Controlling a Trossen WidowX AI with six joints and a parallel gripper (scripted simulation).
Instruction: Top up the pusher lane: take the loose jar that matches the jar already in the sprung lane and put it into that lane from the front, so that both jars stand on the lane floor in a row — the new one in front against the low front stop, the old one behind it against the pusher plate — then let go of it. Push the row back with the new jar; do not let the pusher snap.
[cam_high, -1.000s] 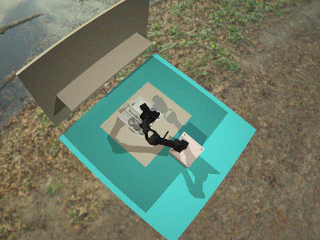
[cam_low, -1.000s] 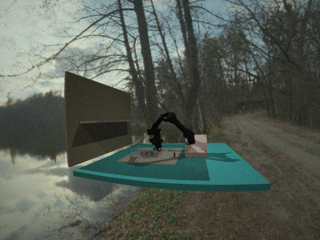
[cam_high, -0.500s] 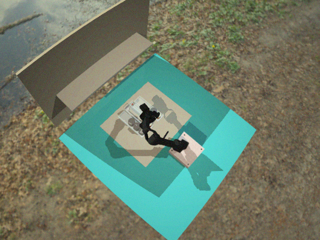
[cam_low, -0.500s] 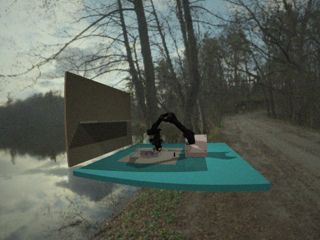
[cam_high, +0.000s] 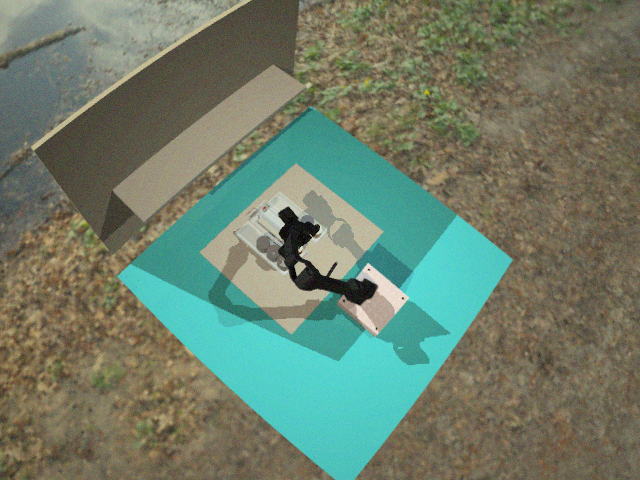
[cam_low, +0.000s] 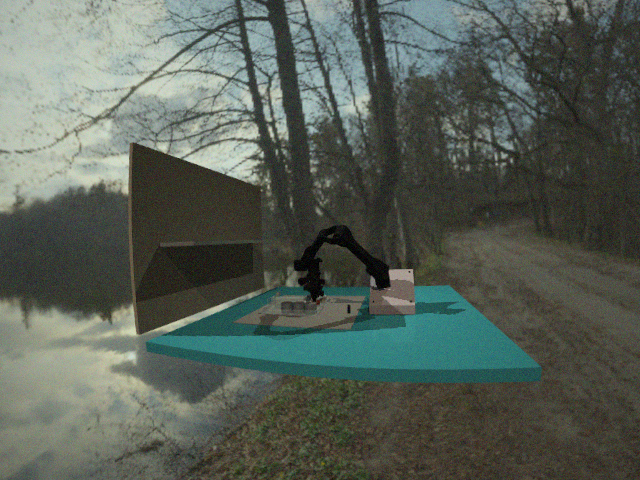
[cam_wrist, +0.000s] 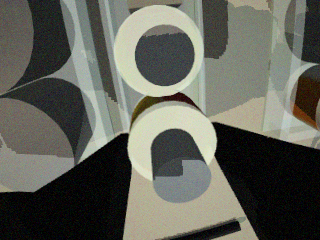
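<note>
The lane rack is 14 cm ahead of my gripper tip, 4 cm to the right of it and 3 cm below it. The rest, counted from my gripper tip: tan shelf wall (60 cm ahead, 35 cm above, 10 cm to the right).
</note>
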